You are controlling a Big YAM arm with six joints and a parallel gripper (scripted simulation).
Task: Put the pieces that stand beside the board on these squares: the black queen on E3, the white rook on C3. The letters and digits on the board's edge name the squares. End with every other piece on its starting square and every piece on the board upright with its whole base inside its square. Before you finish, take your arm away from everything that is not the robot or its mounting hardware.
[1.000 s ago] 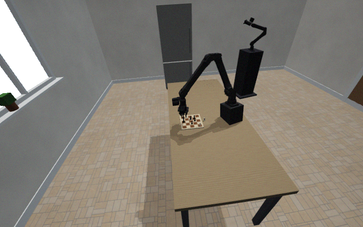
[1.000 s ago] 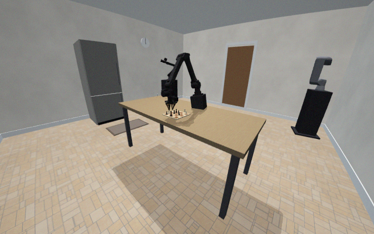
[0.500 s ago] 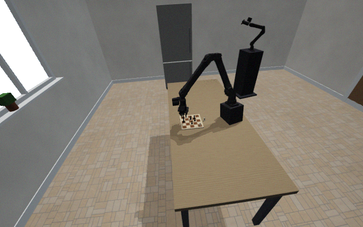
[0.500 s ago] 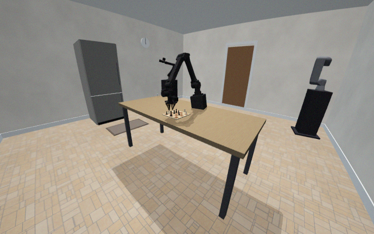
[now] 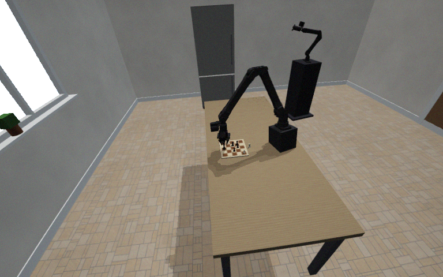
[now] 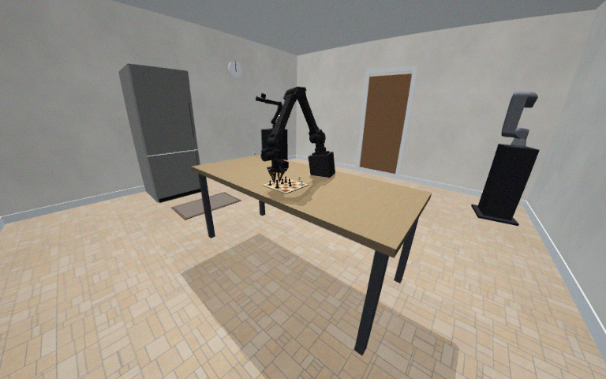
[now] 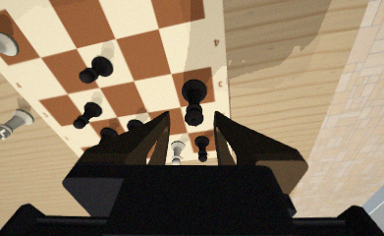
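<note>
My gripper is now 10 mm to the right of the black queen and 20 mm above it. From my hand the other things lie so: chessboard (70 mm behind, 20 mm to the left, 50 mm below).
</note>
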